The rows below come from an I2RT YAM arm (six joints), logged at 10 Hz.
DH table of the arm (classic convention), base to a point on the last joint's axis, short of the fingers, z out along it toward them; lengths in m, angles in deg. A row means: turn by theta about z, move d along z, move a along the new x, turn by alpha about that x. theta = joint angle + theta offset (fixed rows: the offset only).
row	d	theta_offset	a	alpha
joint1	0.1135	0	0.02	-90
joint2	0	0	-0.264	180
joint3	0	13.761	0.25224	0
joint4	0	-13.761	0.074	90
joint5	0	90	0	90
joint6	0.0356	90	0	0
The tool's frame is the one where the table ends.
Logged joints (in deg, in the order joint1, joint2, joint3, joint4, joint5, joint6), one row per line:
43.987 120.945 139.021 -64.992 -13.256 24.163
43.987 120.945 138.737 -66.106 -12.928 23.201
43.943 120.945 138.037 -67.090 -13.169 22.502
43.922 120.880 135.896 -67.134 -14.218 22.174
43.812 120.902 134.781 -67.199 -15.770 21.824
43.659 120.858 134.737 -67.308 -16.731 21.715
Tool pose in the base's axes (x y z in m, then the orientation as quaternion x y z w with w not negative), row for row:
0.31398 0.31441 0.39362 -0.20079 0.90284 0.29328 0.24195
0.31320 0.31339 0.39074 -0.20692 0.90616 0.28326 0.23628
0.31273 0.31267 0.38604 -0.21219 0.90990 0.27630 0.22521
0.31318 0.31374 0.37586 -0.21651 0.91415 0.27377 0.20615
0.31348 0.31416 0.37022 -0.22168 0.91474 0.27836 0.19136
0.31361 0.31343 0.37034 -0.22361 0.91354 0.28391 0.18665
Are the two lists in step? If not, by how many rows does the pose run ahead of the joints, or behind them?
They are in step.
